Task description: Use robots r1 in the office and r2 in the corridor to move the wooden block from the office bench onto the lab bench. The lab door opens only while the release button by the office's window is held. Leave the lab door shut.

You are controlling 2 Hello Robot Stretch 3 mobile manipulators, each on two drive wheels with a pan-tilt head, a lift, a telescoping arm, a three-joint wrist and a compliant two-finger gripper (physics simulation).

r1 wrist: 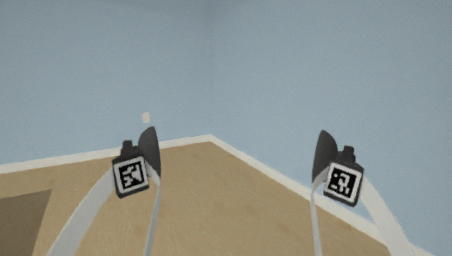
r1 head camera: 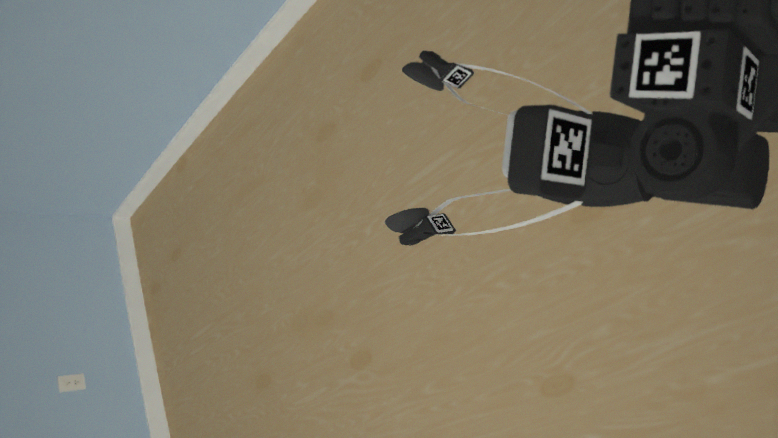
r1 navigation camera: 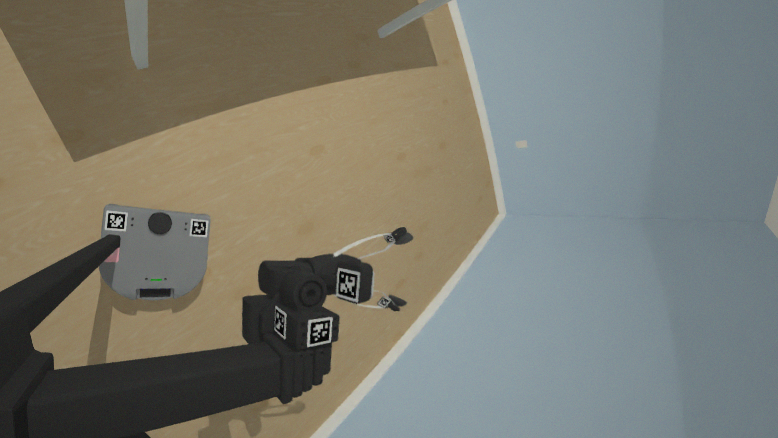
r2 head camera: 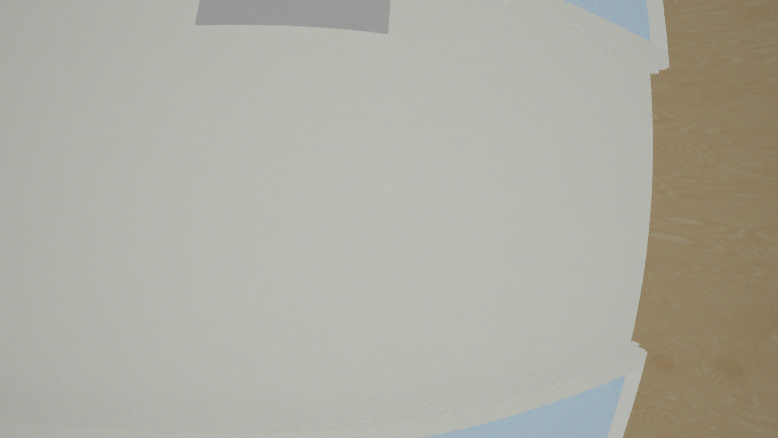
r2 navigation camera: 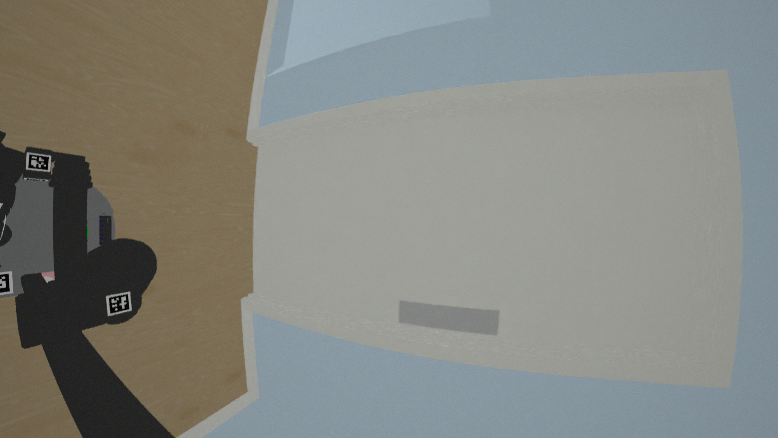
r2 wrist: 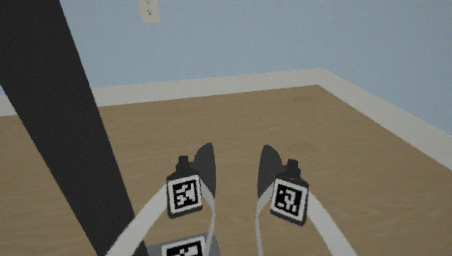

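r1's gripper (r1 head camera: 413, 147) (r1 navigation camera: 399, 269) (r1 wrist: 237, 160) is open with its fingers wide apart and nothing between them. It hangs above the wooden floor, pointing at a wall corner. Two pale legs (r1 navigation camera: 137, 32) (r1 navigation camera: 413, 19) of a bench, probably the office bench, show at the top of r1's navigation view. r2's gripper (r2 wrist: 237, 172) is partly open and empty above the floor. A pale door (r2 head camera: 353, 190) (r2 navigation camera: 489, 206) with a grey plate (r2 head camera: 293, 13) (r2 navigation camera: 449, 317) stands shut in front of r2. The wooden block, the release button and the lab bench do not show.
Blue walls with white baseboards meet in a corner (r1 head camera: 122, 214) (r1 navigation camera: 501, 213) (r1 wrist: 211, 137) beyond r1's gripper. r1's base (r1 navigation camera: 163, 255) is left of its gripper. A wall outlet (r1 head camera: 71, 382) (r1 navigation camera: 521, 144) (r1 wrist: 145, 118) is near the corner. r2's dark mast (r2 wrist: 65, 115) stands left of its gripper.
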